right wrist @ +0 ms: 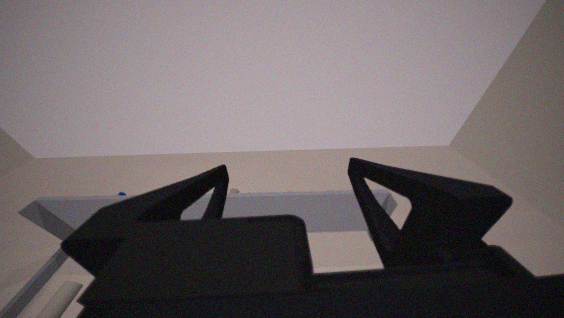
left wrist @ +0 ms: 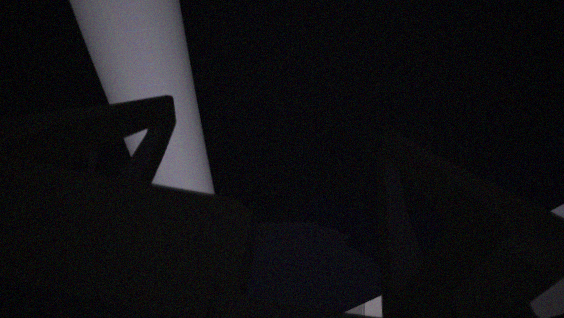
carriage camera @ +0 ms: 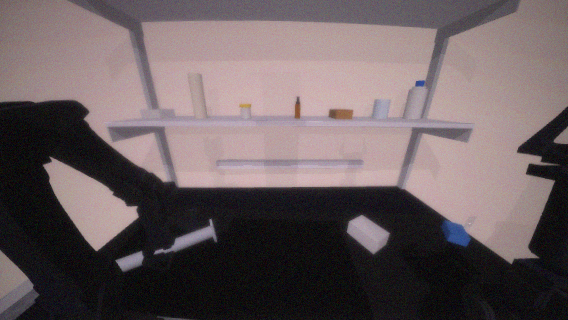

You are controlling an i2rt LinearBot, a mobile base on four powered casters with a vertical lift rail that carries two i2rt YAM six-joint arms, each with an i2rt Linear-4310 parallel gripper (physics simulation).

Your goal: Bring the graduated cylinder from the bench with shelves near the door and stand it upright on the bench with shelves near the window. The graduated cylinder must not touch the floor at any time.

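Note:
The graduated cylinder [carriage camera: 195, 239] [left wrist: 145, 50] is pale and lies on its side on the black bench top [carriage camera: 280, 270], at the lower left of the carriage view, its round base toward the right. My left gripper [carriage camera: 159, 252] [left wrist: 277, 125] is open and low over the cylinder, hiding part of its middle. In the left wrist view the cylinder passes behind the left-hand finger, off to one side of the gap. Nothing is between the fingers. My right gripper [right wrist: 288, 168] is open and empty, raised high; part of it shows at the right edge of the carriage view.
A white box [carriage camera: 367, 234] and a blue block [carriage camera: 455, 233] lie on the bench at the right. The shelf [carriage camera: 290, 122] above holds a tall beige cylinder [carriage camera: 198, 96], a yellow-lidded jar [carriage camera: 245, 111], a brown bottle [carriage camera: 297, 109] and a blue-capped bottle [carriage camera: 415, 102], among others.

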